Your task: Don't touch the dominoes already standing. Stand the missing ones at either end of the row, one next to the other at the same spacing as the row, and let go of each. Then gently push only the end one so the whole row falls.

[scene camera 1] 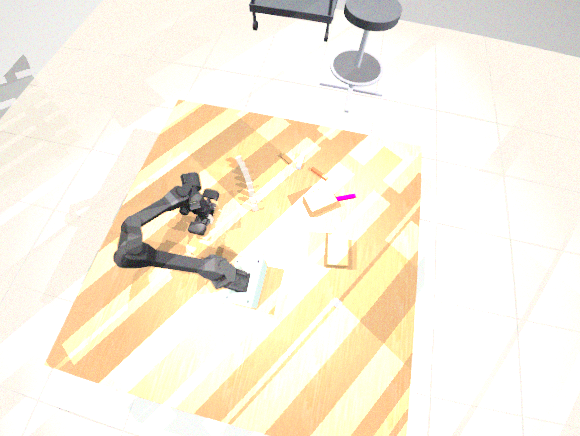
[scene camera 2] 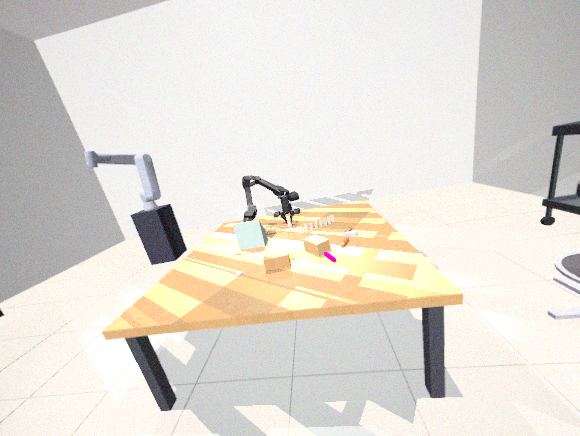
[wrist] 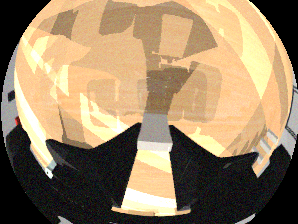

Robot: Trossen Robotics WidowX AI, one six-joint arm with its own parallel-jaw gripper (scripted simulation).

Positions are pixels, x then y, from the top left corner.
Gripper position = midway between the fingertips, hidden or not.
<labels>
My gripper (scene camera 1: 210, 219) holds a white domino (wrist: 154, 135).
</labels>
